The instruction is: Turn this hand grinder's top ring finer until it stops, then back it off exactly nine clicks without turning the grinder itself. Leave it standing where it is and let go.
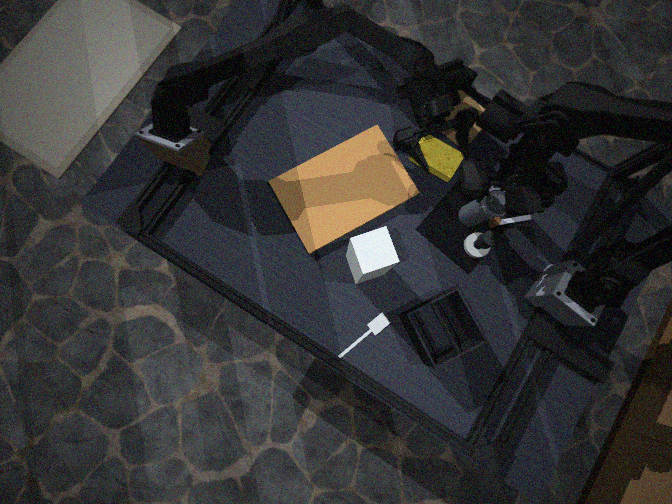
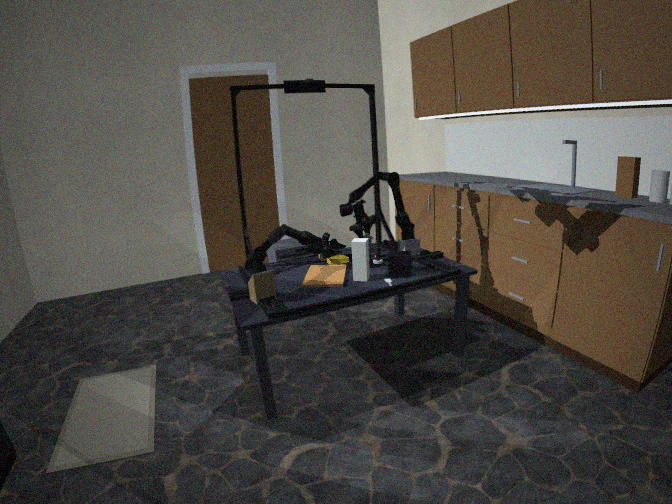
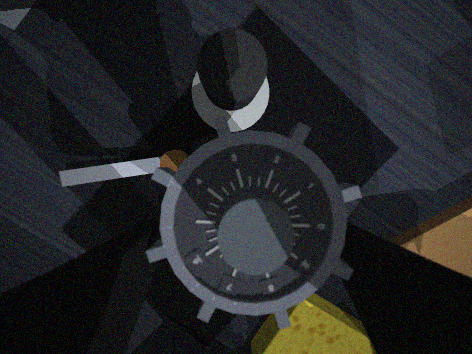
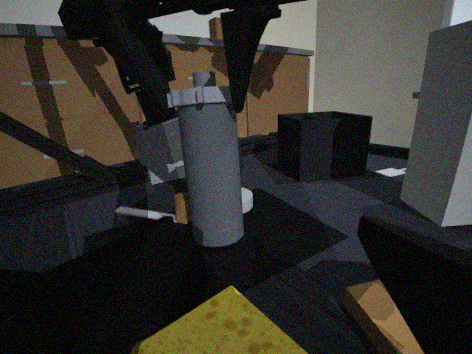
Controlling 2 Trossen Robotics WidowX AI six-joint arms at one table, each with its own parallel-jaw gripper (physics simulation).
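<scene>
The grey hand grinder stands upright on a black mat. Its toothed top ring circles a numbered dial. My left gripper comes down from above and is shut on the top ring, one dark finger on each side. My right gripper is open and empty. It hovers low over a yellow sponge, a short way from the grinder.
A white disc with a dark knob and a metal blade with a brown handle lie beside the grinder. An orange board, a white box, a black bin and a white paddle are on the table.
</scene>
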